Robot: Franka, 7 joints.
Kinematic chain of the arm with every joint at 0, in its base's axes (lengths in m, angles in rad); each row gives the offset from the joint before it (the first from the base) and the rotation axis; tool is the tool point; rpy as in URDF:
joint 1: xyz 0 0 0.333 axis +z
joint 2: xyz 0 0 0 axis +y
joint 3: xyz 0 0 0.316 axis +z
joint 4: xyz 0.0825 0 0 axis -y
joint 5: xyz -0.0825 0 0.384 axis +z
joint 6: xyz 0 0 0 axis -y
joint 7: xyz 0.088 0 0 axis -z
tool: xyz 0 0 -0.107 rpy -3.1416 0 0
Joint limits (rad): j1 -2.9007..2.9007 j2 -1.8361..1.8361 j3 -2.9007..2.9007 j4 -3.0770..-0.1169 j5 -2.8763..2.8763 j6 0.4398..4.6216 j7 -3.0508..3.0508
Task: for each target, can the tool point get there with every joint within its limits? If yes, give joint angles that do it. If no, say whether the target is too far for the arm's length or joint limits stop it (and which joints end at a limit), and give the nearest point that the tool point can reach.
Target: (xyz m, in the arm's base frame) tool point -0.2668 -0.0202 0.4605
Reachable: yes | joints 0.8618 1.1126 2.0427 -2.7820 0.9206 1.4952 0.4625
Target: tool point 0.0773 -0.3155 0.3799
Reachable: yes | joints -1.8662 -0.4311 0.3303 -2.5720 0.6014 1.3998 0.1254
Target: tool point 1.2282 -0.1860 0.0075
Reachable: no: too far | nearest point 0.8205 -0.1243 0.1155 | short by 0.426 m
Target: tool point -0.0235 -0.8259 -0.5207
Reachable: no: too far | nearest point -0.0174 -0.6112 -0.2473 | short by 0.348 m
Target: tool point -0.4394 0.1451 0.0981
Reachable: yes | joints -0.8508 -0.8773 -2.3896 -2.2778 1.1698 3.8749 -1.9131
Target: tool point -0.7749 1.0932 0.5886
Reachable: no: too far | nearest point -0.4873 0.6875 0.4937 | short by 0.506 m
